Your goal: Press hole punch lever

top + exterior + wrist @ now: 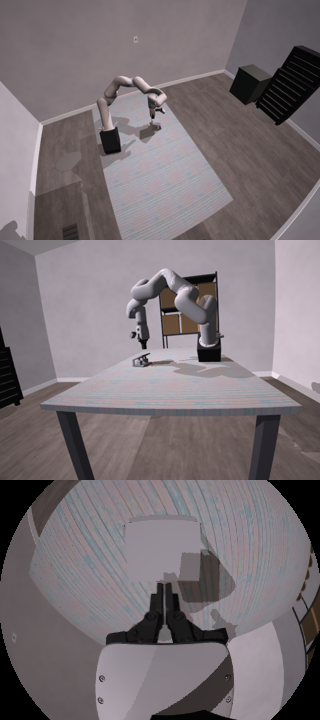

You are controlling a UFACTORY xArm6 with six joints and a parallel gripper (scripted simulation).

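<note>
My hand is 3 cm short of the hole punch lever, 1 cm to the left of it and 8 cm above it. Also, from my hand: hole punch (4 cm ahead, 1 cm to the right, 10 cm below).
</note>
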